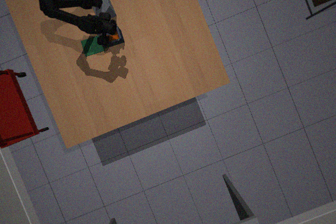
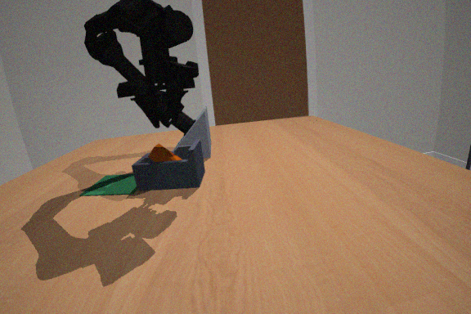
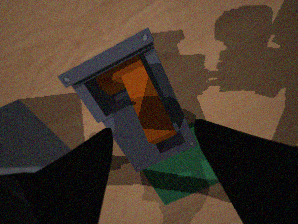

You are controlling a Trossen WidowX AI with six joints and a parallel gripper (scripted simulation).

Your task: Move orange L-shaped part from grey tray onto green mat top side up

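Right now my gripper tip is 10 cm above the orange l-shaped part, 2 cm past it and 1 cm to the right of it. Also, from my gripper tip: green mat 16 cm to the right, 16 cm below, 5 cm behind.
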